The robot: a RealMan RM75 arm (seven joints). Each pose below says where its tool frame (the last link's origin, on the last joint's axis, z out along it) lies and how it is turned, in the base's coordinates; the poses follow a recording.
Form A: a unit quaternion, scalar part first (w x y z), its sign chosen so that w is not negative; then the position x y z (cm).
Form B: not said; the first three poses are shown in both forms.
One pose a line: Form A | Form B
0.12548, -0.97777, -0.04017, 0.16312, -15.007, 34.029, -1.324 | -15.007, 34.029, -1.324, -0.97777, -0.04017, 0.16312, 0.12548
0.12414, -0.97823, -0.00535, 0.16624, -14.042, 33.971, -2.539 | -14.042, 33.971, -2.539, -0.97823, -0.00535, 0.16624, 0.12414
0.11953, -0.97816, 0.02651, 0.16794, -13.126, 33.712, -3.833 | -13.126, 33.712, -3.833, -0.97816, 0.02651, 0.16794, 0.11953
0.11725, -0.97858, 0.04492, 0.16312, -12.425, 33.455, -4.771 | -12.425, 33.455, -4.771, -0.97858, 0.04492, 0.16312, 0.11725
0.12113, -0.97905, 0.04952, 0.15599, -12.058, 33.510, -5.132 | -12.058, 33.510, -5.132, -0.97905, 0.04952, 0.15599, 0.12113
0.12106, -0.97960, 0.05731, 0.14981, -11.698, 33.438, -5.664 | -11.698, 33.438, -5.664, -0.97960, 0.05731, 0.14981, 0.12106
